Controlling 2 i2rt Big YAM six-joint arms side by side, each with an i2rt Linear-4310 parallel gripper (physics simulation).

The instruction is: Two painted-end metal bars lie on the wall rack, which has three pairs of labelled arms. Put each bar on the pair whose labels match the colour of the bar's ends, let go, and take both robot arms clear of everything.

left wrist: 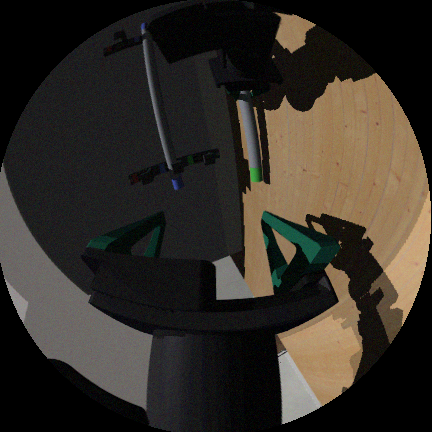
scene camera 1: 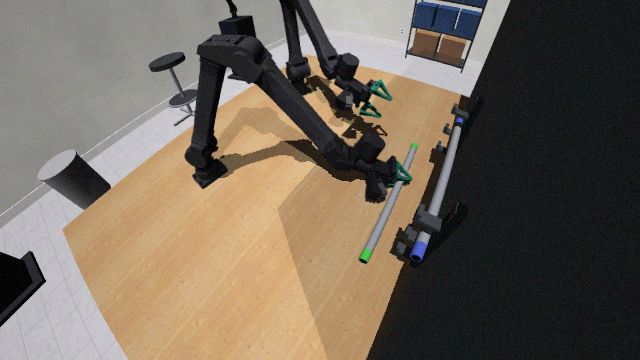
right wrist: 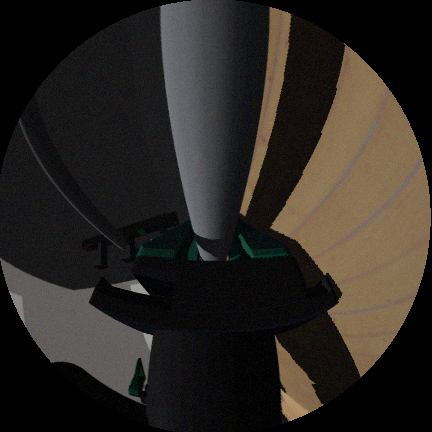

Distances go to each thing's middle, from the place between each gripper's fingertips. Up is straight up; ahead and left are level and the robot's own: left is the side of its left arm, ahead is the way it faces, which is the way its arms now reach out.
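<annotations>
Relative to my right hand, the blue-ended bar (scene camera 1: 434,207) is 7 cm to the right, 7 cm ahead and 16 cm above. The green-ended bar (scene camera 1: 366,253) is 1 cm above the same hand, 3 cm behind it and 7 cm to the right of it.
The blue-ended bar is 23 cm ahead of my left hand, 23 cm to the right of it and 2 cm above it. Relative to the green-ended bar, my left hand is 12 cm short of it, 23 cm to the left of it and 13 cm above it.
</annotations>
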